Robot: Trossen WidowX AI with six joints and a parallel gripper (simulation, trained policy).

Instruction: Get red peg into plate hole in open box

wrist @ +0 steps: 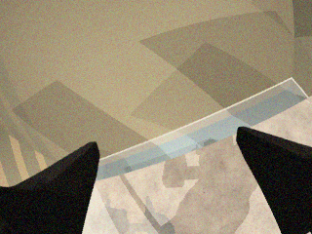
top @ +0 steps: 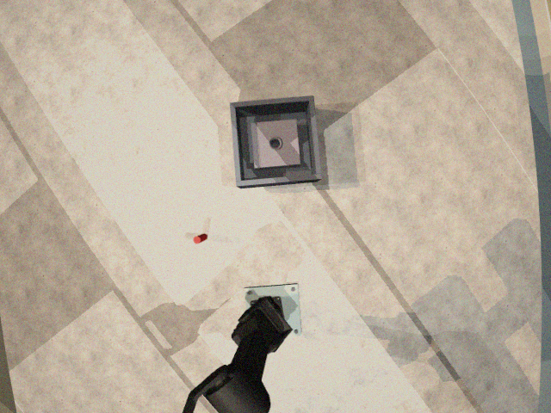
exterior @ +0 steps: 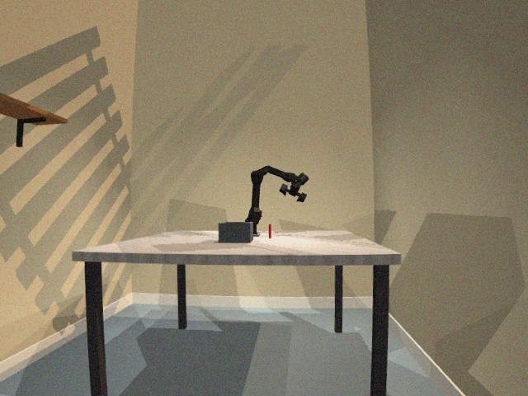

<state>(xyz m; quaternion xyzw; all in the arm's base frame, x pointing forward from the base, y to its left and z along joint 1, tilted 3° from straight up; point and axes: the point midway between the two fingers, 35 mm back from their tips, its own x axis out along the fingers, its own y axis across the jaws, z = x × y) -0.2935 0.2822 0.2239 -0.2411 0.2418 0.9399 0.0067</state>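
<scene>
Now: the red peg 50 cm ahead of my gripper tip, 17 cm to the right of it and 20 cm below it. Also, from my gripper tip: pale plate 66 cm ahead, 35 cm to the right, 20 cm below; then grey box 66 cm ahead, 35 cm to the right, 21 cm below.
</scene>
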